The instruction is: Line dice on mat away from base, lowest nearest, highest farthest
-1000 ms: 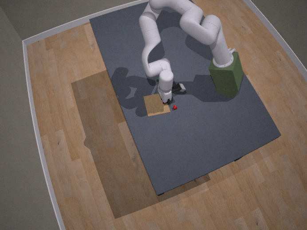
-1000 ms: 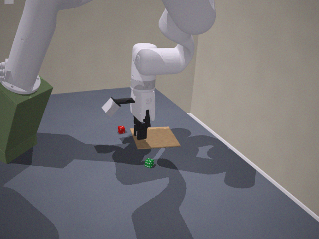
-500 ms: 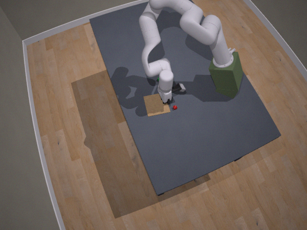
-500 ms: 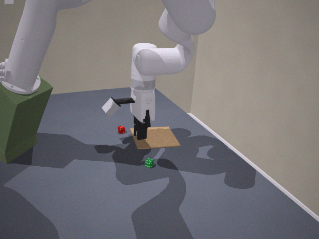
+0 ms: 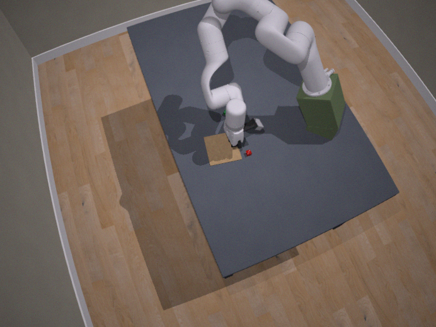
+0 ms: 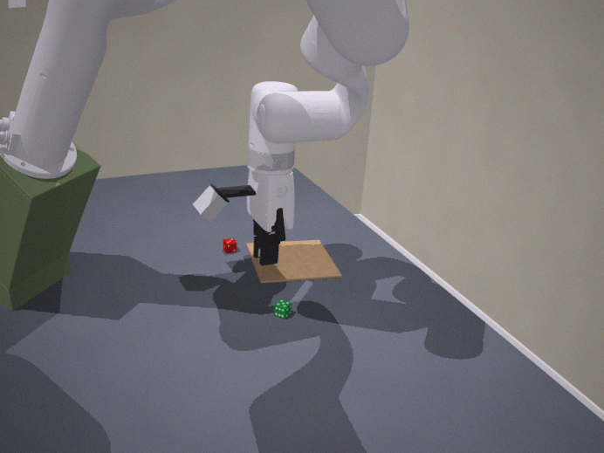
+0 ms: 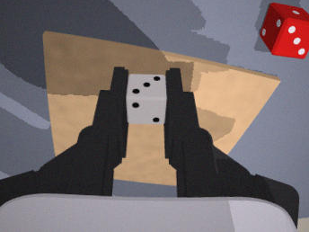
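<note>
Right now my hand is 10 mm above the white die. Round my hand: mat 50 mm ahead, 10 mm to the right, 30 mm below; red die 30 mm behind, 80 mm to the left, 20 mm below; green die 70 mm behind, 140 mm to the right, 20 mm below.
</note>
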